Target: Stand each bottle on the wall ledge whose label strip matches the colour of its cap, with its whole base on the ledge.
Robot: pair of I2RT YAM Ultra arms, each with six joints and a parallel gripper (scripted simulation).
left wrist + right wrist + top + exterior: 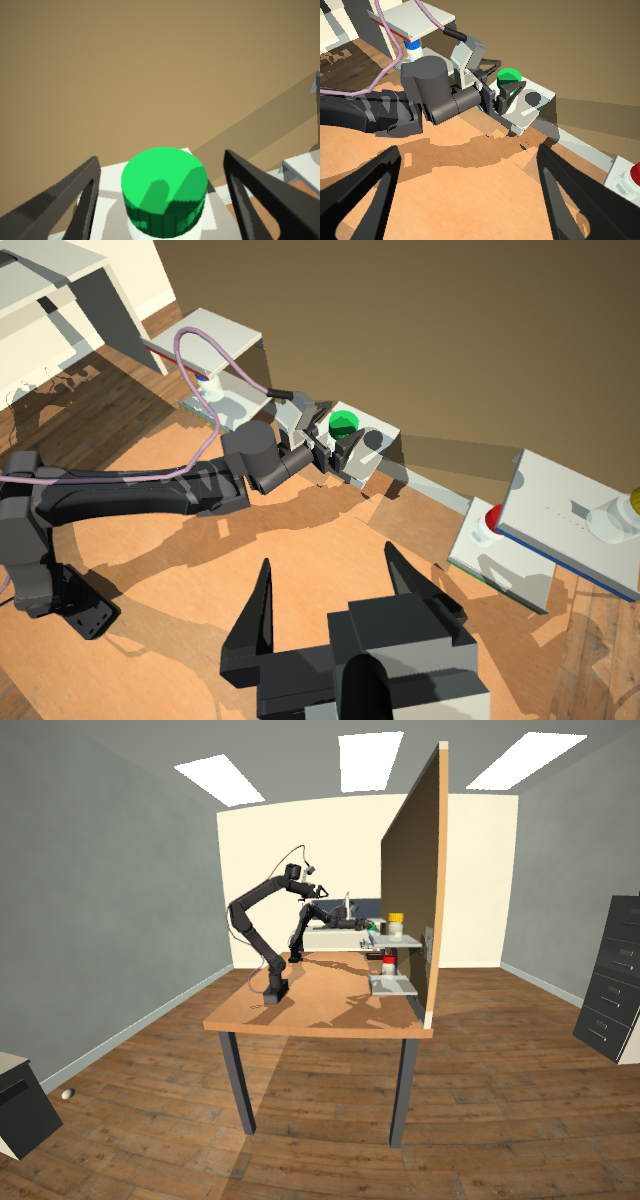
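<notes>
My right hand is 280 mm short of the green-capped bottle, 110 mm to the right of it and 230 mm above it. Round my right hand: yellow-capped bottle 290 mm ahead, 340 mm to the right, 140 mm below; red-capped bottle 290 mm ahead, 230 mm to the right, 330 mm below; brown wall 430 mm ahead, 90 mm to the left, 30 mm below.
</notes>
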